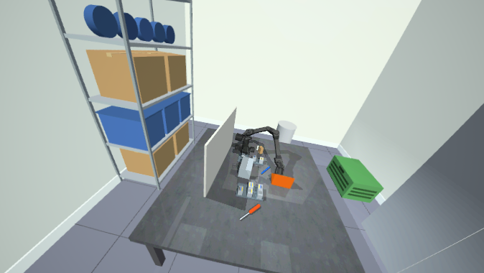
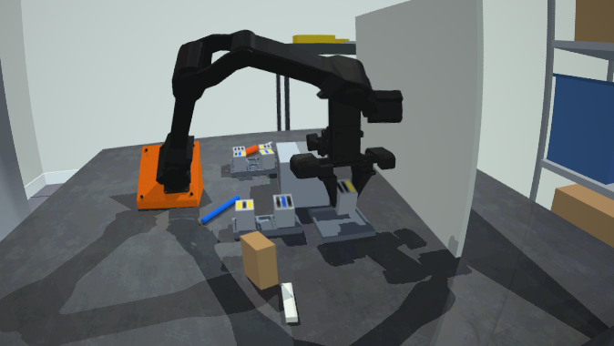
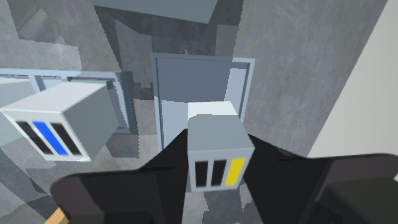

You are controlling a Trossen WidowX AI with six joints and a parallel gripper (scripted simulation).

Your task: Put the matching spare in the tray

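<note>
The grey tray lies 30 mm below my gripper tip. Also, from my gripper tip: grey mounted unit 180 mm to the left, 50 mm behind, 10 mm above; then tan block 170 mm behind, 160 mm to the right; then grey spare 30 mm above.
</note>
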